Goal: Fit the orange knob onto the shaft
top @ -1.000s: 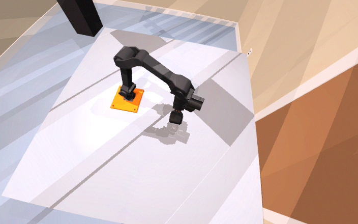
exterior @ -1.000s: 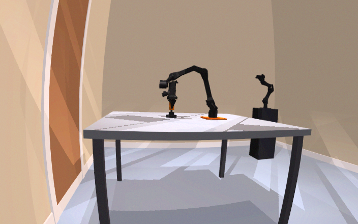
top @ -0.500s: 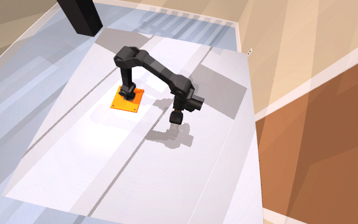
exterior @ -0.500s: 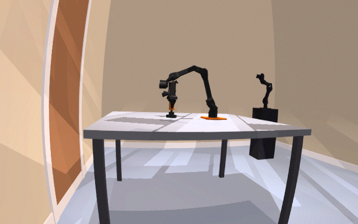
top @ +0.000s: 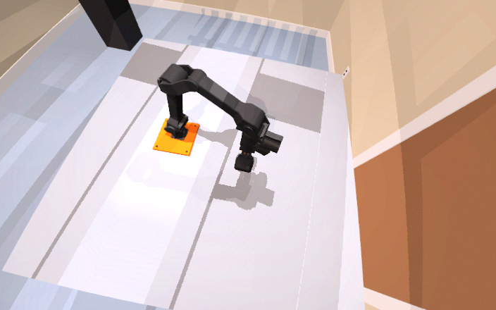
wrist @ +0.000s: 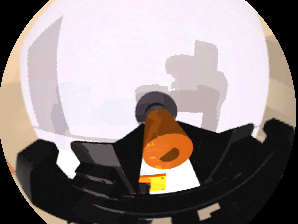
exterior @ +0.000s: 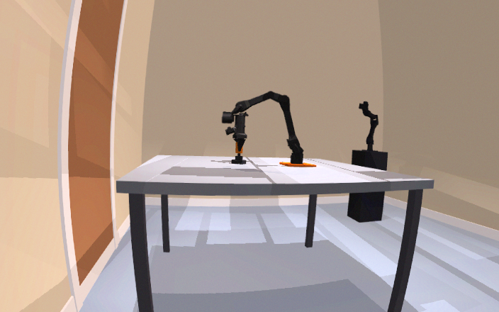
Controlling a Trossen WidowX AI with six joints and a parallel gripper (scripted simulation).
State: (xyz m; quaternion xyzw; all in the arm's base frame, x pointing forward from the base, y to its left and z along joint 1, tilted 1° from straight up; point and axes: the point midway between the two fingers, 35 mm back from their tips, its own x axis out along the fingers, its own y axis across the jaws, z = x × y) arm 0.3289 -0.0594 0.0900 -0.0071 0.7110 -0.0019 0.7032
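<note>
Right now my gripper tip is 20 mm below the orange knob. From my gripper tip the other things lie so: round pedestal: 40 mm below.
</note>
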